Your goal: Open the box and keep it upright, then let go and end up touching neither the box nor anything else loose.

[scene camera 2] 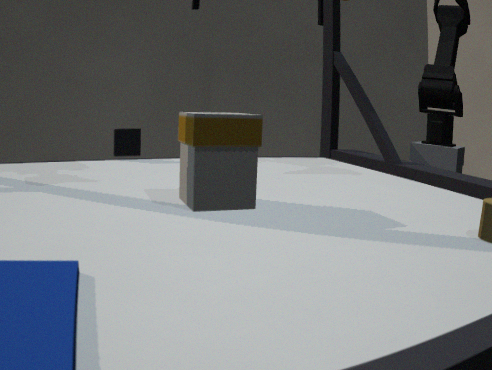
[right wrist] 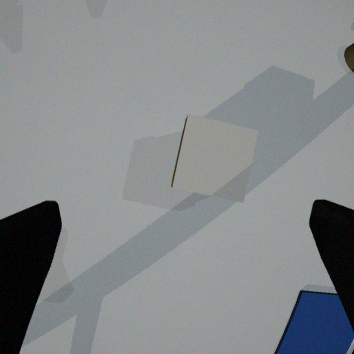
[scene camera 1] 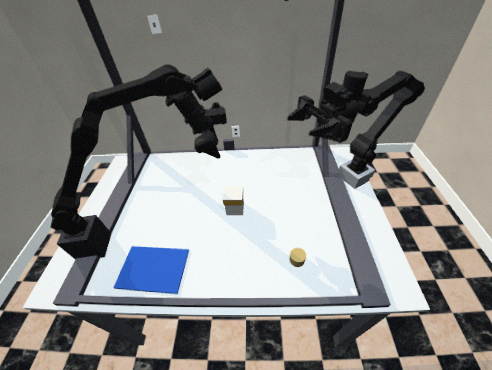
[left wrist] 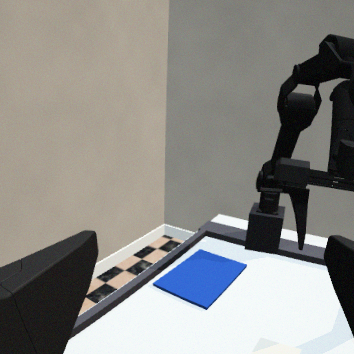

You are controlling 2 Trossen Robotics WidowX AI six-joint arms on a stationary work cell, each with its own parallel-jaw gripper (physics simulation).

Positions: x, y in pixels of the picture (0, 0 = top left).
Labels:
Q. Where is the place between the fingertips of the left gripper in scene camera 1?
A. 298, 125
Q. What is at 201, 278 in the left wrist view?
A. A blue mat.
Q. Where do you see a blue mat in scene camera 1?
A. At 149, 269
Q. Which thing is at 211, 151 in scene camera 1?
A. The right gripper.

